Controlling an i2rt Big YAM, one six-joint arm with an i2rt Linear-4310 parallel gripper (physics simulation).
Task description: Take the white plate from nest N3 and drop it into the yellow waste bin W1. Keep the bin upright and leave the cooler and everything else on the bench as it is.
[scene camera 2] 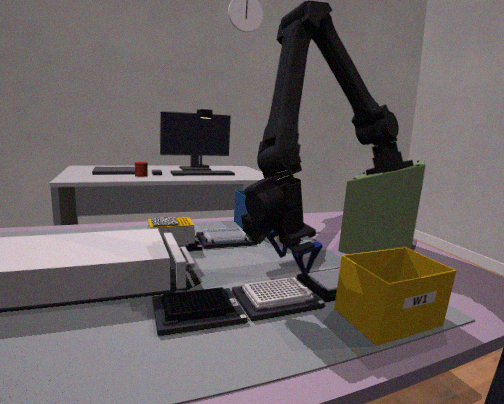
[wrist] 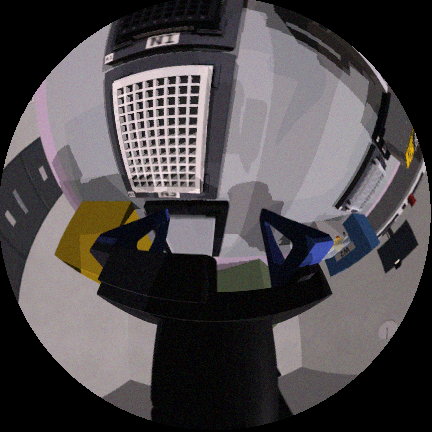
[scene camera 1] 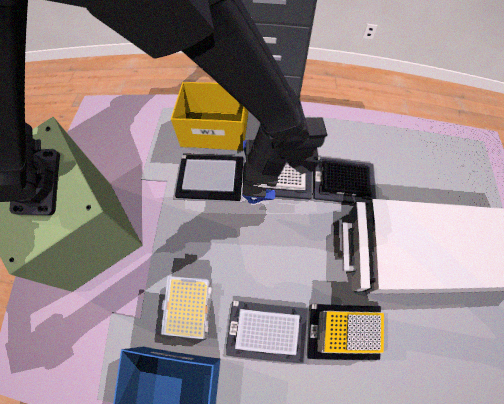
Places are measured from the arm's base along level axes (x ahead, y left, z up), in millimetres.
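Pixels of known places: gripper, fingertip midpoint: (scene camera 2: pixel 293 265) (wrist: pixel 214 213) (scene camera 1: pixel 251 184); arm's base, link origin: (scene camera 2: pixel 389 170) (scene camera 1: pixel 36 182).
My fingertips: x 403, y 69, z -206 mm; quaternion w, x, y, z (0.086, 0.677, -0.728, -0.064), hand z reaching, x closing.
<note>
For each thing: its top centre in the pictures, then the offset to it from my fingertips. "*": a spot on its surface instead.
- white plate, top centre: (wrist: pixel 155 137) (scene camera 2: pixel 277 288) (scene camera 1: pixel 280 170) dy +44, dx +74, dz -23 mm
- nest N3, top centre: (wrist: pixel 159 134) (scene camera 2: pixel 277 293) (scene camera 1: pixel 280 172) dy +44, dx +74, dz -33 mm
- black-framed grey pad, top centre: (wrist: pixel 188 241) (scene camera 2: pixel 339 276) (scene camera 1: pixel 209 174) dy +51, dx -103, dz -30 mm
- yellow bin W1, top centre: (scene camera 2: pixel 398 262) (wrist: pixel 104 283) (scene camera 1: pixel 210 100) dy +207, dx -89, dz +71 mm
- black plate, top centre: (scene camera 2: pixel 197 300) (scene camera 1: pixel 347 177) dy +16, dx +244, dz -23 mm
- large white box, top centre: (scene camera 2: pixel 62 248) (scene camera 1: pixel 459 244) dy -204, dx +473, dz +34 mm
- yellow-topped box, surface spot: (scene camera 1: pixel 186 307) * dy -274, dx -150, dz +20 mm
- clear plate, top centre: (scene camera 1: pixel 268 332) (wrist: pixel 369 190) (scene camera 2: pixel 225 232) dy -333, dx +11, dz -23 mm
- yellow rack, top centre: (scene camera 1: pixel 356 332) (scene camera 2: pixel 170 220) dy -353, dx +182, dz +27 mm
- blue bin, top centre: (scene camera 1: pixel 161 393) (wrist: pixel 356 260) dy -434, dx -191, dz +71 mm
The white plate (scene camera 1: pixel 292 176) (scene camera 2: pixel 276 291) (wrist: pixel 160 135), a grid of wells, lies flat in nest N3 (scene camera 1: pixel 295 194) (scene camera 2: pixel 285 311) (wrist: pixel 220 125). The arm covers its left part in scene camera 1. My gripper (scene camera 1: pixel 251 171) (scene camera 2: pixel 294 264) (wrist: pixel 214 213) is open and empty, its blue fingers wide apart. It hangs above the bench, beside the N3 end of the plate, near the black-framed grey pad (scene camera 1: pixel 210 175) (scene camera 2: pixel 327 281) (wrist: pixel 192 235). The yellow bin W1 (scene camera 1: pixel 225 141) (scene camera 2: pixel 367 310) (wrist: pixel 90 225) stands upright behind that pad.
A black plate (scene camera 1: pixel 346 178) (scene camera 2: pixel 197 304) sits in nest N1 beside N3. A large white box (scene camera 1: pixel 440 245) (scene camera 2: pixel 80 255) with a handle stands nearby. Across the bench are a yellow-topped box (scene camera 1: pixel 186 307), a clear plate (scene camera 1: pixel 267 331), a yellow rack (scene camera 1: pixel 337 332) and a blue bin (scene camera 1: pixel 167 357).
</note>
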